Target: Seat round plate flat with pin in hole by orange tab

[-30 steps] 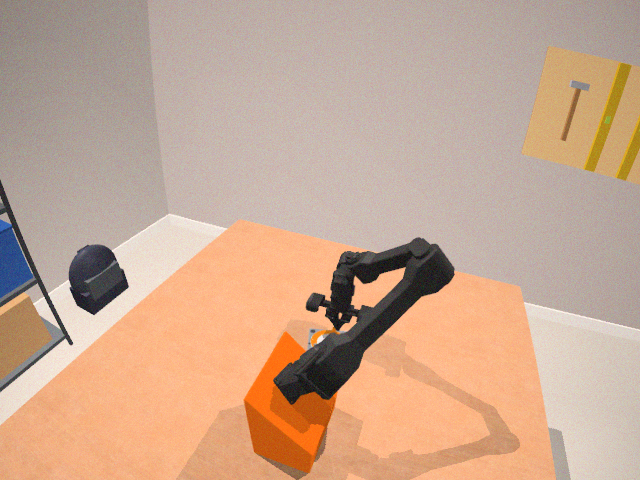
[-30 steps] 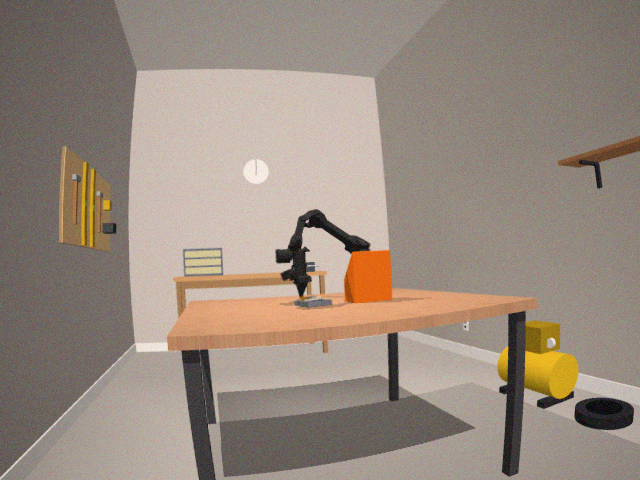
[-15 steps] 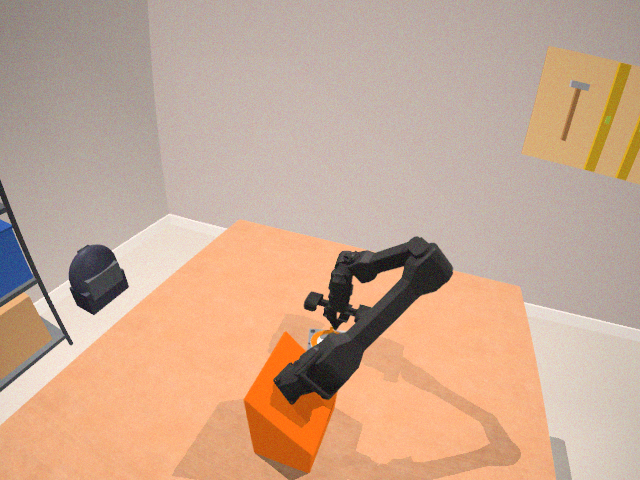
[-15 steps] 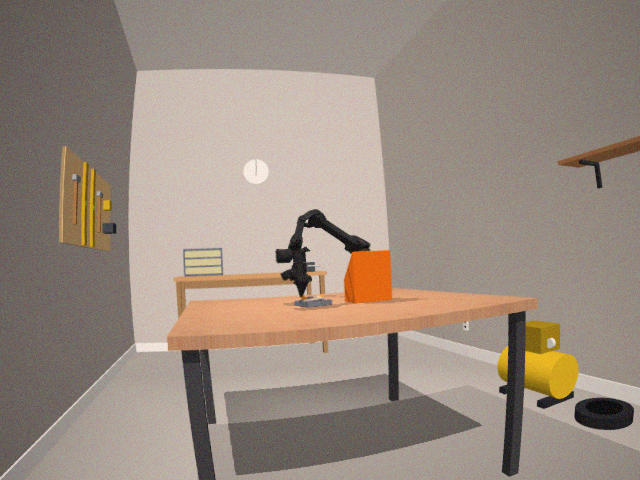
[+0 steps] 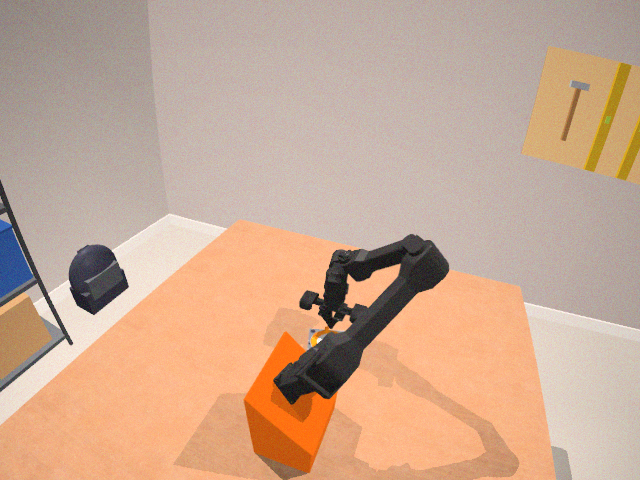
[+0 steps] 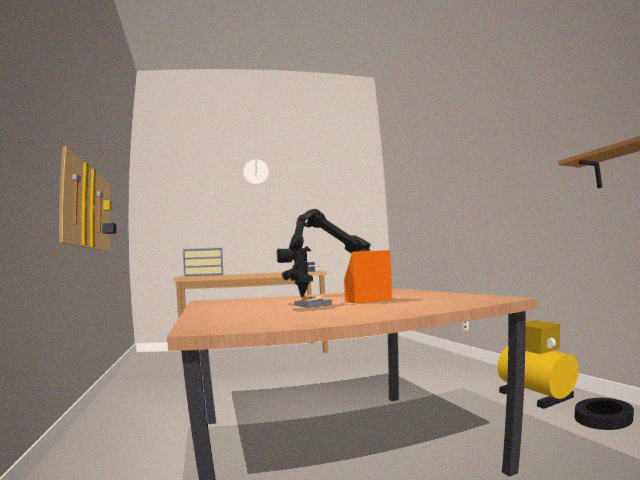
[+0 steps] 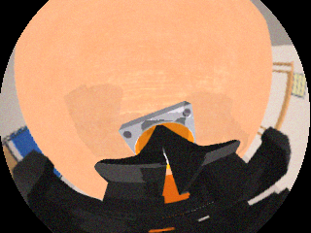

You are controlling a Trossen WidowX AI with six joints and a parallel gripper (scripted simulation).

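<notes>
My gripper tip is 30 mm past the round plate and 10 mm to the left of it. Also, from my gripper tip: grey square base (50 mm behind, 20 mm to the right, 20 mm below).
</notes>
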